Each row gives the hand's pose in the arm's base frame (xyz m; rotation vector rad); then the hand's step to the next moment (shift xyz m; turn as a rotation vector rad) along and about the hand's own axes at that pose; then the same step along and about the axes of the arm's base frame.
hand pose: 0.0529 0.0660 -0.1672 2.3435 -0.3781 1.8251
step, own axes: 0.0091 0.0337 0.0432 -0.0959 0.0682 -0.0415
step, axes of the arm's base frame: 0.0326 -0.0448 -0.0033 -0.0801 -0.0439 -0.0850
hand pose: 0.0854 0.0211 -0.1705 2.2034 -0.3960 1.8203
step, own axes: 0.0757 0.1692 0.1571 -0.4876 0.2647 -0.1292
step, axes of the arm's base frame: 0.0951 -0.2181 0.0493 -0.3026 -0.1767 -0.4492
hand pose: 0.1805 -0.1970 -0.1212 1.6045 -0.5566 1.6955
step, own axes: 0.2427 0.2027 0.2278 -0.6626 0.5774 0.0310
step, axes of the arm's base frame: 0.0094 -0.2478 0.3007 -0.4367 -0.5323 -0.5471
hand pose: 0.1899 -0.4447 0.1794 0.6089 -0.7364 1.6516
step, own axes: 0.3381 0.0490 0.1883 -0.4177 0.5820 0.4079
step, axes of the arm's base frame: -0.1135 0.0738 0.3658 -0.4878 -0.6541 -0.1174
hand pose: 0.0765 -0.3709 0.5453 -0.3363 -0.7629 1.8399
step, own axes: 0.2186 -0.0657 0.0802 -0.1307 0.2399 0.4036
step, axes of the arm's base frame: -0.0830 0.1866 0.1297 -0.3487 -0.3127 0.1346
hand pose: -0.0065 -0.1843 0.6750 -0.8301 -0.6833 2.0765
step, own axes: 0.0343 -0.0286 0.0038 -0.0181 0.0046 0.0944
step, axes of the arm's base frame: -0.0061 0.0430 0.0112 -0.0637 -0.0347 0.0632
